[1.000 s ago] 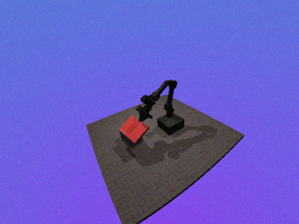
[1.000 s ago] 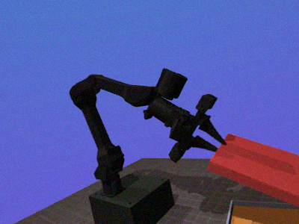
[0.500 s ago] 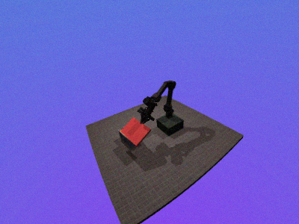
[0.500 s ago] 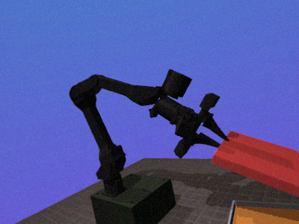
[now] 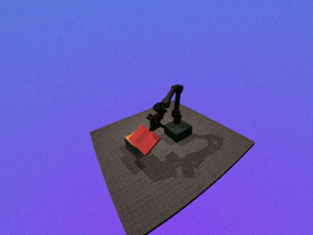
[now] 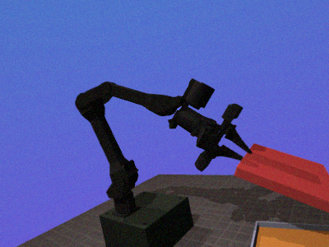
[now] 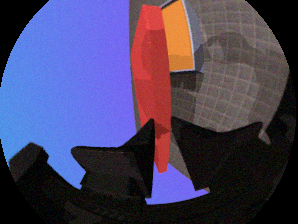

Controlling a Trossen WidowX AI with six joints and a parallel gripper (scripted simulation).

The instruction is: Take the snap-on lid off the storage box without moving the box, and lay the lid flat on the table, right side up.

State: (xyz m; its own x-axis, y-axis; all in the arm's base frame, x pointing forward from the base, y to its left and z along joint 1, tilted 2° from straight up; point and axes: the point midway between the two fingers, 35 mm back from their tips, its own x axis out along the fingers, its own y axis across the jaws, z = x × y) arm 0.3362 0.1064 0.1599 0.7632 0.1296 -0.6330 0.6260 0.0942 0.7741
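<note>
Right now my gripper tip is 7 cm short of the red lid, 1 cm to the right of it and 3 cm above it. Round my gripper tip: storage box 9 cm ahead, 16 cm to the right, 18 cm below.
</note>
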